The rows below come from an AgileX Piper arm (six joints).
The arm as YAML. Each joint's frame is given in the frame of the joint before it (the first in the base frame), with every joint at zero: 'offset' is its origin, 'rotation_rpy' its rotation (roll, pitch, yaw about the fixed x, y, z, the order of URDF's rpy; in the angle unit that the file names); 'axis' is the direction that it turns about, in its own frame. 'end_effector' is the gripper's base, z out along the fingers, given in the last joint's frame.
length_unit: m
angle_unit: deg
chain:
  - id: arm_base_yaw
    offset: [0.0, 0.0, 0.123]
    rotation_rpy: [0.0, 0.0, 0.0]
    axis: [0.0, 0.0, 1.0]
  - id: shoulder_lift
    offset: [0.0, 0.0, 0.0]
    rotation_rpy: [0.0, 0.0, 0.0]
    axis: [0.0, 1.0, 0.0]
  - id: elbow
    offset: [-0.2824, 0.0, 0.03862]
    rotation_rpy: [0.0, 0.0, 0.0]
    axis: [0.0, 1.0, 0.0]
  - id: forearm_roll
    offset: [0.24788, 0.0, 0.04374]
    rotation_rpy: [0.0, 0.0, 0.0]
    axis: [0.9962, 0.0, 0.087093]
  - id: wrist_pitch
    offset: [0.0, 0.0, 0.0]
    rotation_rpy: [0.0, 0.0, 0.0]
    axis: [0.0, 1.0, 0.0]
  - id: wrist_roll
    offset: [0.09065, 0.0, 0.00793]
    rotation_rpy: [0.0, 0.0, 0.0]
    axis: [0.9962, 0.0, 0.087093]
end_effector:
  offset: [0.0, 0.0, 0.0]
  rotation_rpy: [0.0, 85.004, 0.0]
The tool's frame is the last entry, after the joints.
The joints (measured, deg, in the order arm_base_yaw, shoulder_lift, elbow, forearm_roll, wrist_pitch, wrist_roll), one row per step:
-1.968 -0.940 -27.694 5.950 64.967 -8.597
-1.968 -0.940 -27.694 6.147 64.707 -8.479
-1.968 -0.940 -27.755 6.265 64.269 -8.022
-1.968 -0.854 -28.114 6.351 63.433 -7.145
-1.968 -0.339 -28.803 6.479 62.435 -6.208
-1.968 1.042 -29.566 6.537 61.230 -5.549
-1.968 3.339 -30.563 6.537 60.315 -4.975
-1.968 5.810 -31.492 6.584 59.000 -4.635
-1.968 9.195 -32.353 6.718 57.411 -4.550
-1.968 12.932 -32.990 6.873 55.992 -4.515
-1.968 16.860 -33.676 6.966 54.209 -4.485
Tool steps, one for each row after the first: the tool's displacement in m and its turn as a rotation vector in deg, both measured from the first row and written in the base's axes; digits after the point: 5 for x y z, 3 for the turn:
0.00021 0.00026 0.00038 0.271 -0.257 0.026
0.00044 0.00038 0.00128 0.770 -0.727 -0.181
0.00062 0.00044 0.00417 1.613 -1.775 -0.642
0.00135 0.00051 0.00895 2.560 -2.882 -1.110
0.00446 0.00038 0.01446 3.242 -3.422 -1.503
0.00967 0.00012 0.02067 3.802 -2.996 -1.885
0.01616 -0.00016 0.02692 4.217 -2.743 -2.168
0.02616 -0.00048 0.03274 4.510 -1.799 -2.345
0.03798 -0.00082 0.03645 4.775 -0.113 -2.513
0.05110 -0.00135 0.03999 4.989 1.351 -2.750

